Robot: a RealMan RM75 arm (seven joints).
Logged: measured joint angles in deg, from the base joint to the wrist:
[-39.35, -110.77, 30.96, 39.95, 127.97, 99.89, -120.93]
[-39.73, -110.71, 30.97, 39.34, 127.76, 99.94, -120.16]
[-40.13, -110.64, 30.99, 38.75, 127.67, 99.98, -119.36]
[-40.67, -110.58, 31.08, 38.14, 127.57, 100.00, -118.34]
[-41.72, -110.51, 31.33, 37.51, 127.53, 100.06, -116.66]
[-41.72, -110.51, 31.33, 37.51, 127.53, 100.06, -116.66]
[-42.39, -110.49, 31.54, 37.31, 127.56, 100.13, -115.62]
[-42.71, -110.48, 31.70, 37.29, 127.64, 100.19, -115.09]
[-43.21, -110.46, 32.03, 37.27, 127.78, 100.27, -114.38]
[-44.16, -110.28, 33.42, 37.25, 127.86, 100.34, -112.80]
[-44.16, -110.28, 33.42, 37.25, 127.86, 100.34, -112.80]
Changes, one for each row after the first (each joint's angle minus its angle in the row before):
[-0.38, 0.06, 0.01, -0.61, -0.21, 0.05, 0.77]
[-0.40, 0.07, 0.02, -0.59, -0.09, 0.04, 0.80]
[-0.54, 0.06, 0.09, -0.61, -0.10, 0.02, 1.02]
[-1.05, 0.07, 0.25, -0.63, -0.04, 0.06, 1.68]
[0.00, 0.00, 0.00, 0.00, 0.00, 0.00, 0.00]
[-0.67, 0.02, 0.21, -0.20, 0.03, 0.07, 1.04]
[-0.32, 0.01, 0.16, -0.02, 0.08, 0.06, 0.53]
[-0.50, 0.02, 0.33, -0.02, 0.14, 0.08, 0.71]
[-0.95, 0.18, 1.39, -0.02, 0.08, 0.07, 1.58]
[0.00, 0.00, 0.00, 0.00, 0.00, 0.00, 0.00]

